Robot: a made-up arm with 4 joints. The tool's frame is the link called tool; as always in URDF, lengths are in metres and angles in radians. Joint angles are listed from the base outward.
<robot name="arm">
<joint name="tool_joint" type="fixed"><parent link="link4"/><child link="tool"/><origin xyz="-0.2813 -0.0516 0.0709" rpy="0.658 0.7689 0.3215"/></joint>
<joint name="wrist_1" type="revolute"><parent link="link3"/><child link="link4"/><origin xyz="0.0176 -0.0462 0.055" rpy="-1.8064 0.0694 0.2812"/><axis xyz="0 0 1"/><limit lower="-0.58" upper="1.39"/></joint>
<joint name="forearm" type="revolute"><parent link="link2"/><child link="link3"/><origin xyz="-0.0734 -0.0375 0.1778" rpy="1.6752 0.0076 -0.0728"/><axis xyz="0 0 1"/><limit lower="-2.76" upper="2.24"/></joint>
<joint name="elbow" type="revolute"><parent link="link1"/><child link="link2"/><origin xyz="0.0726 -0.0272 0.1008" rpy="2.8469 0.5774 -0.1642"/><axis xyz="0 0 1"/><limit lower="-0.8" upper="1.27"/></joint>
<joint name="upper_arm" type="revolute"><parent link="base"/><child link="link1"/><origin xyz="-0.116 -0.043 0.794" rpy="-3.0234 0.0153 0.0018"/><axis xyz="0 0 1"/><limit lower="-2.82" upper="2.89"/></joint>
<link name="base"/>
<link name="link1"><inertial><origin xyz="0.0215 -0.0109 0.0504"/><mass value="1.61"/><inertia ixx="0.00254" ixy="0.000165" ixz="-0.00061" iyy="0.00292" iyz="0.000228" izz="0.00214"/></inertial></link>
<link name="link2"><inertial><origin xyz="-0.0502 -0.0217 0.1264"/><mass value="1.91"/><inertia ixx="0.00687" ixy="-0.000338" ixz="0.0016" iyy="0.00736" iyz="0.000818" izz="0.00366"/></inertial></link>
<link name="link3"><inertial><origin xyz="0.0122 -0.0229 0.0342"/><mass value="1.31"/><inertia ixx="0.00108" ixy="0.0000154" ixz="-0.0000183" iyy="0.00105" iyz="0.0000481" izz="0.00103"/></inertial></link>
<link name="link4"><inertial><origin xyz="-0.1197 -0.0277 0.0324"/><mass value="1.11"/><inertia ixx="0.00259" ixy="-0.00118" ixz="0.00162" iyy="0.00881" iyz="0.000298" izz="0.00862"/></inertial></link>
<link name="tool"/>
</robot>
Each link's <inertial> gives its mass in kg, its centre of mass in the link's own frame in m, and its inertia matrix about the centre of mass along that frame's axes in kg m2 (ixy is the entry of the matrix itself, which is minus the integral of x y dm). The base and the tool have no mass. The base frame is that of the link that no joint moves.
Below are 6 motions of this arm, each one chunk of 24 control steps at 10 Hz.
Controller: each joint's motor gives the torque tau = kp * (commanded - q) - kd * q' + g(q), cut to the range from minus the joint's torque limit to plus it. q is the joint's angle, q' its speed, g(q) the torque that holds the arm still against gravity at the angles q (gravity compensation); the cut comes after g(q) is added. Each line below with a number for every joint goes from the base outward.
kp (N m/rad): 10 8.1 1.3 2.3
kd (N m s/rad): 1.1 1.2 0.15 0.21
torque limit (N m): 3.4 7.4 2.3 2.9
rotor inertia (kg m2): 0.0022 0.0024 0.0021 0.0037
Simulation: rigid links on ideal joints. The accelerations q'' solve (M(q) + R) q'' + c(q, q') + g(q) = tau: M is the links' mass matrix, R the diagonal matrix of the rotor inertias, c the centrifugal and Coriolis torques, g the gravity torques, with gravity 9.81 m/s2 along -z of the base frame. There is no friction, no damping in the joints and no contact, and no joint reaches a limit. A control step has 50 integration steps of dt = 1/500 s. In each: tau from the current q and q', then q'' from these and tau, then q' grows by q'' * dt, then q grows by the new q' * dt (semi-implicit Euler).
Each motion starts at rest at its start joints. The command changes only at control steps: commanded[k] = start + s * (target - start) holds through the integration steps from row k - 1 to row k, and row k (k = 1, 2, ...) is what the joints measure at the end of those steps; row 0 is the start. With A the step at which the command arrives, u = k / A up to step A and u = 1 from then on. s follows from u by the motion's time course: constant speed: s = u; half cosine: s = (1 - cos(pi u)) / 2; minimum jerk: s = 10 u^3 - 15 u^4 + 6 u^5; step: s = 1 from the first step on.
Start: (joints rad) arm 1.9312 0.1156 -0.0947 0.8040
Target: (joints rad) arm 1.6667 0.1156 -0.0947 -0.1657
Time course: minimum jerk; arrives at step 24
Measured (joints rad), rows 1 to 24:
1: 1.9311 0.1156 -0.0948 0.8037
2: 1.9303 0.1158 -0.0954 0.8016
3: 1.9281 0.1163 -0.0965 0.7951
4: 1.9239 0.1170 -0.0979 0.7816
5: 1.9173 0.1177 -0.0990 0.7592
6: 1.9083 0.1184 -0.0997 0.7267
7: 1.8968 0.1187 -0.0999 0.6838
8: 1.8830 0.1187 -0.0997 0.6312
9: 1.8671 0.1184 -0.0991 0.5699
10: 1.8495 0.1179 -0.0983 0.5018
11: 1.8306 0.1172 -0.0971 0.4286
12: 1.8108 0.1165 -0.0958 0.3525
13: 1.7907 0.1159 -0.0942 0.2756
14: 1.7708 0.1152 -0.0926 0.2000
15: 1.7516 0.1146 -0.0909 0.1277
16: 1.7338 0.1141 -0.0894 0.0606
17: 1.7177 0.1137 -0.0882 0.0005
18: 1.7037 0.1134 -0.0873 -0.0513
19: 1.6921 0.1131 -0.0868 -0.0937
20: 1.6830 0.1130 -0.0868 -0.1263
21: 1.6763 0.1130 -0.0872 -0.1491
22: 1.6719 0.1131 -0.0880 -0.1627
23: 1.6694 0.1134 -0.0891 -0.1686
24: 1.6681 0.1139 -0.0906 -0.1693

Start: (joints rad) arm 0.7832 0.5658 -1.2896 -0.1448
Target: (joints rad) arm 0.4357 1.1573 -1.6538 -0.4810
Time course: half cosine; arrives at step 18
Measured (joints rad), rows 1 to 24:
1: 0.7820 0.5673 -1.2903 -0.1473
2: 0.7774 0.5734 -1.2932 -0.1558
3: 0.7684 0.5864 -1.2998 -0.1700
4: 0.7545 0.6071 -1.3114 -0.1880
5: 0.7357 0.6358 -1.3288 -0.2079
6: 0.7126 0.6719 -1.3517 -0.2287
7: 0.6860 0.7143 -1.3795 -0.2504
8: 0.6570 0.7615 -1.4110 -0.2733
9: 0.6268 0.8118 -1.4447 -0.2977
10: 0.5963 0.8635 -1.4793 -0.3234
11: 0.5665 0.9148 -1.5135 -0.3500
12: 0.5382 0.9643 -1.5460 -0.3765
13: 0.5122 1.0103 -1.5758 -0.4017
14: 0.4892 1.0517 -1.6019 -0.4245
15: 0.4698 1.0873 -1.6237 -0.4439
16: 0.4545 1.1160 -1.6406 -0.4592
17: 0.4438 1.1371 -1.6522 -0.4697
18: 0.4381 1.1498 -1.6584 -0.4750
19: 0.4362 1.1555 -1.6601 -0.4768
20: 0.4357 1.1573 -1.6592 -0.4778
21: 0.4357 1.1577 -1.6570 -0.4792
22: 0.4356 1.1575 -1.6547 -0.4806
23: 0.4356 1.1573 -1.6530 -0.4816
24: 0.4356 1.1571 -1.6521 -0.4819

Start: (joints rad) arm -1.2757 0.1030 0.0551 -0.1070
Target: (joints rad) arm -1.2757 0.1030 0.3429 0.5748
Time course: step
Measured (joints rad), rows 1 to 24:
1: -1.2393 0.0483 0.1793 0.1698
2: -1.2511 0.0563 0.2890 0.4371
3: -1.2805 0.0997 0.3321 0.6016
4: -1.2980 0.1343 0.3442 0.6759
5: -1.3006 0.1460 0.3473 0.6790
6: -1.2938 0.1384 0.3483 0.6416
7: -1.2839 0.1218 0.3478 0.5951
8: -1.2752 0.1057 0.3458 0.5607
9: -1.2703 0.0956 0.3430 0.5458
10: -1.2693 0.0923 0.3406 0.5477
11: -1.2709 0.0942 0.3393 0.5586
12: -1.2736 0.0984 0.3395 0.5708
13: -1.2759 0.1025 0.3407 0.5792
14: -1.2771 0.1050 0.3423 0.5825
15: -1.2774 0.1058 0.3435 0.5816
16: -1.2769 0.1052 0.3441 0.5786
17: -1.2762 0.1041 0.3440 0.5755
18: -1.2756 0.1031 0.3435 0.5735
19: -1.2753 0.1025 0.3430 0.5728
20: -1.2753 0.1023 0.3427 0.5731
21: -1.2754 0.1024 0.3425 0.5739
22: -1.2756 0.1027 0.3426 0.5747
23: -1.2757 0.1030 0.3427 0.5752
24: -1.2758 0.1031 0.3429 0.5753

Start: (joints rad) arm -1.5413 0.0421 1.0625 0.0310
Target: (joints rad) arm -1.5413 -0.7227 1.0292 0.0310
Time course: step
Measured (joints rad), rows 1 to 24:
1: -1.5885 -0.2630 1.1878 0.1263
2: -1.5527 -0.5031 1.1521 0.1063
3: -1.5284 -0.6366 1.0114 0.0568
4: -1.5210 -0.7040 0.9014 0.0178
5: -1.5220 -0.7328 0.8696 0.0036
6: -1.5274 -0.7389 0.9015 0.0094
7: -1.5343 -0.7336 0.9618 0.0225
8: -1.5401 -0.7255 1.0189 0.0324
9: -1.5432 -0.7197 1.0554 0.0352
10: -1.5440 -0.7176 1.0680 0.0328
11: -1.5433 -0.7183 1.0625 0.0294
12: -1.5422 -0.7202 1.0483 0.0280
13: -1.5413 -0.7220 1.0337 0.0288
14: -1.5409 -0.7232 1.0235 0.0307
15: -1.5408 -0.7237 1.0193 0.0322
16: -1.5409 -0.7236 1.0200 0.0327
17: -1.5411 -0.7232 1.0235 0.0323
18: -1.5413 -0.7229 1.0274 0.0315
19: -1.5414 -0.7226 1.0304 0.0307
20: -1.5414 -0.7225 1.0318 0.0304
21: -1.5414 -0.7225 1.0318 0.0304
22: -1.5414 -0.7225 1.0309 0.0307
23: -1.5413 -0.7226 1.0298 0.0309
24: -1.5413 -0.7227 1.0290 0.0311

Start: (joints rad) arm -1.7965 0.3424 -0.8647 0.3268
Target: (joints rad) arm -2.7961 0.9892 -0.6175 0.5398
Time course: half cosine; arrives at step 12
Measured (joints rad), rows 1 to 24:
1: -1.8035 0.3445 -0.8651 0.3211
2: -1.8298 0.3543 -0.8626 0.3072
3: -1.8830 0.3781 -0.8505 0.2950
4: -1.9655 0.4195 -0.8256 0.2962
5: -2.0749 0.4795 -0.7884 0.3171
6: -2.2035 0.5554 -0.7423 0.3566
7: -2.3408 0.6424 -0.6930 0.4086
8: -2.4749 0.7337 -0.6483 0.4650
9: -2.5947 0.8217 -0.6156 0.5186
10: -2.6919 0.8988 -0.5990 0.5641
11: -2.7607 0.9589 -0.5979 0.5978
12: -2.7975 0.9976 -0.6072 0.6178
13: -2.8090 1.0145 -0.6211 0.6181
14: -2.8079 1.0148 -0.6313 0.5978
15: -2.8024 1.0063 -0.6317 0.5681
16: -2.7969 0.9956 -0.6247 0.5412
17: -2.7933 0.9870 -0.6161 0.5245
18: -2.7921 0.9824 -0.6103 0.5192
19: -2.7926 0.9819 -0.6089 0.5227
20: -2.7940 0.9839 -0.6112 0.5303
21: -2.7955 0.9869 -0.6149 0.5381
22: -2.7966 0.9895 -0.6182 0.5435
23: -2.7971 0.9910 -0.6200 0.5456
24: -2.7971 0.9913 -0.6203 0.5450

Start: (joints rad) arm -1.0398 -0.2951 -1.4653 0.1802
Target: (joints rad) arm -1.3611 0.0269 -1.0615 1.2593
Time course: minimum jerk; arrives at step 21
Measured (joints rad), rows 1 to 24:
1: -1.0398 -0.2950 -1.4651 0.1805
2: -1.0402 -0.2946 -1.4637 0.1828
3: -1.0418 -0.2930 -1.4592 0.1906
4: -1.0459 -0.2892 -1.4496 0.2084
5: -1.0540 -0.2821 -1.4337 0.2400
6: -1.0669 -0.2710 -1.4114 0.2875
7: -1.0850 -0.2554 -1.3835 0.3511
8: -1.1078 -0.2353 -1.3518 0.4292
9: -1.1347 -0.2113 -1.3178 0.5191
10: -1.1644 -0.1839 -1.2837 0.6170
11: -1.1956 -0.1543 -1.2507 0.7190
12: -1.2269 -0.1234 -1.2198 0.8211
13: -1.2570 -0.0927 -1.1911 0.9195
14: -1.2848 -0.0633 -1.1645 1.0105
15: -1.3092 -0.0367 -1.1402 1.0909
16: -1.3296 -0.0137 -1.1187 1.1580
17: -1.3454 0.0048 -1.1007 1.2101
18: -1.3566 0.0186 -1.0867 1.2465
19: -1.3633 0.0275 -1.0768 1.2678
20: -1.3662 0.0321 -1.0705 1.2760
21: -1.3661 0.0330 -1.0669 1.2745
22: -1.3643 0.0316 -1.0644 1.2680
23: -1.3622 0.0291 -1.0623 1.2609
24: -1.3605 0.0269 -1.0607 1.2561

